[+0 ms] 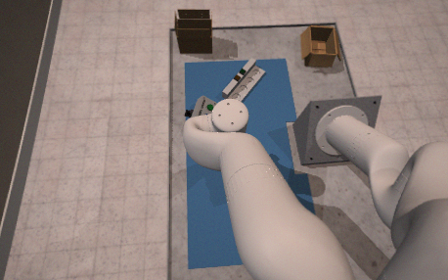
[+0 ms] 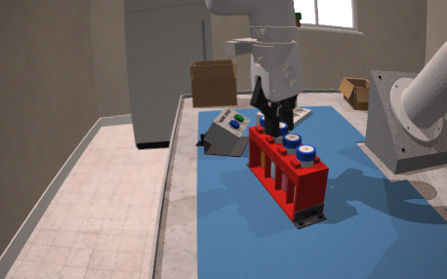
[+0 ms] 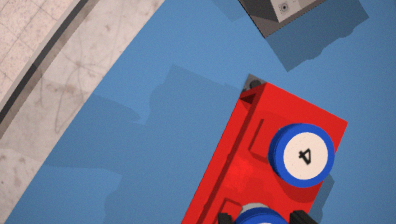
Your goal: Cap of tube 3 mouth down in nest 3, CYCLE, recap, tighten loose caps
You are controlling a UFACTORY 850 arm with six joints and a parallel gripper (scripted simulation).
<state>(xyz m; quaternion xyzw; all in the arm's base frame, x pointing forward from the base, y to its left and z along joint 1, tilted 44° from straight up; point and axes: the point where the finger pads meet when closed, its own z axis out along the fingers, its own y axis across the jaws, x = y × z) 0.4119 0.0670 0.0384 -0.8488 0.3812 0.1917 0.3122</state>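
Now: hand 10 mm above the blue cap. The rest, counted from my hand: blue key: 170 mm to the right, 70 mm ahead, 60 mm below; then grey key housing: 190 mm to the right, 80 mm below, 80 mm ahead; then cap marked 4: 50 mm to the right, 20 mm below, 10 mm ahead.
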